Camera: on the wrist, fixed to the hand. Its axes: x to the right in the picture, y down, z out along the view.
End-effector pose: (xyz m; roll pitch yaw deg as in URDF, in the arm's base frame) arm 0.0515 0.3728 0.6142 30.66 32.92 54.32
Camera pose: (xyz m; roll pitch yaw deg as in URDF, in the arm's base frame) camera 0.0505 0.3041 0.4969 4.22 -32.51 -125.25
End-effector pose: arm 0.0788 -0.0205 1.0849 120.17 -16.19 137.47
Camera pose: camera -0.0281 -0.0971 1.0507 -85.18 16.55 -42.96
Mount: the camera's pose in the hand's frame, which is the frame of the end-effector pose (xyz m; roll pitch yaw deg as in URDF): 0.0164 -0.0996 -0.0910 35.11 0.17 -179.48
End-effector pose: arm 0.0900 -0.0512 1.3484 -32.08 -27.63 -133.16
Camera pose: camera -0.0244 0.0208 1.3346 67.47 27.50 47.44
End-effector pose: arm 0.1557 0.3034 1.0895 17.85 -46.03 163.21
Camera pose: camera 0.0834 0.3951 1.0200 17.72 46.35 -16.15
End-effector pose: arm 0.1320 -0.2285 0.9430 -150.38 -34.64 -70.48
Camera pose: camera 0.1514 -0.1586 1.0579 -174.76 34.23 109.07
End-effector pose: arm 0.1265 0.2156 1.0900 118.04 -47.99 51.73
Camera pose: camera 0.0543 0.3293 1.0720 -83.37 48.37 -128.86
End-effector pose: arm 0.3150 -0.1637 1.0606 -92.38 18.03 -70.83
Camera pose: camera 0.2486 -0.2371 1.1537 127.44 -18.56 109.33
